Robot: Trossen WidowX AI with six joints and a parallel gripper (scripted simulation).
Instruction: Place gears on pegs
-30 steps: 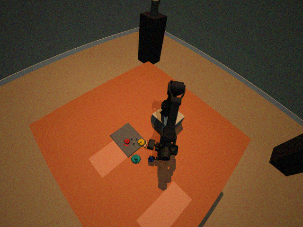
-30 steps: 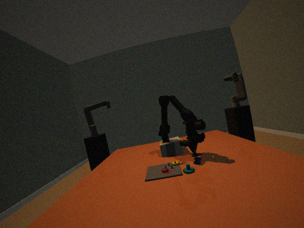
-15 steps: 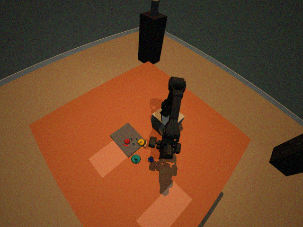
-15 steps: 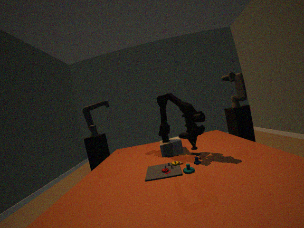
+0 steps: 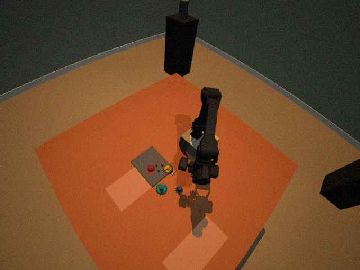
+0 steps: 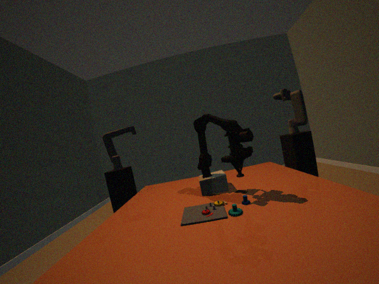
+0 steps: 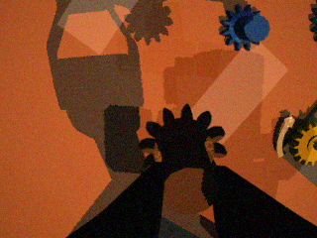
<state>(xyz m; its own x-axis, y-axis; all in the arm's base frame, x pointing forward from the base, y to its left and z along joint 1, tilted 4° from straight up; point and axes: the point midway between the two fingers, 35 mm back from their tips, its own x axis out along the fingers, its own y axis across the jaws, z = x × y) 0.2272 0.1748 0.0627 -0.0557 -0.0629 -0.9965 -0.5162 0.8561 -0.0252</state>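
Right now the red gear is 22 cm to the right of my gripper tip, 13 cm below it and 11 cm ahead of it. The rest, counted from my gripper tip: blue gear (13 cm below, 8 cm ahead, 2 cm to the right); then white arrow (14 cm below, 12 cm to the right, 3 cm ahead); then orange-brown gear (1 cm below).
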